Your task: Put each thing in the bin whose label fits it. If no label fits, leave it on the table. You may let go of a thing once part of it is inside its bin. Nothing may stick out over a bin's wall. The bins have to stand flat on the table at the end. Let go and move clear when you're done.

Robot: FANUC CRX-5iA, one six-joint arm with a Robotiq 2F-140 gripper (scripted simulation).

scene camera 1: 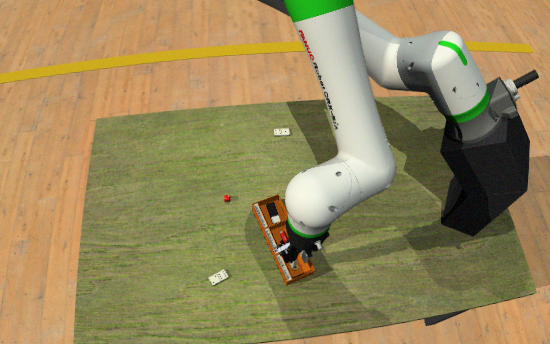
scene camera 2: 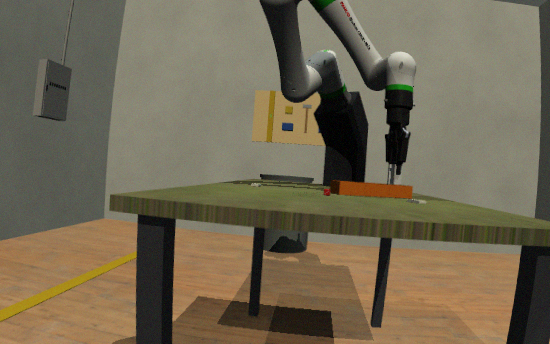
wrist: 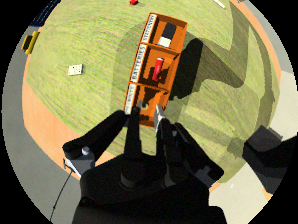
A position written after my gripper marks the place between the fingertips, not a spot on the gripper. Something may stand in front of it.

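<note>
Orange bin (scene camera 1: 260,210), (scene camera 2: 337,187), (wrist: 155,24). My gripper (scene camera 2: 393,184), (wrist: 148,108).
</note>
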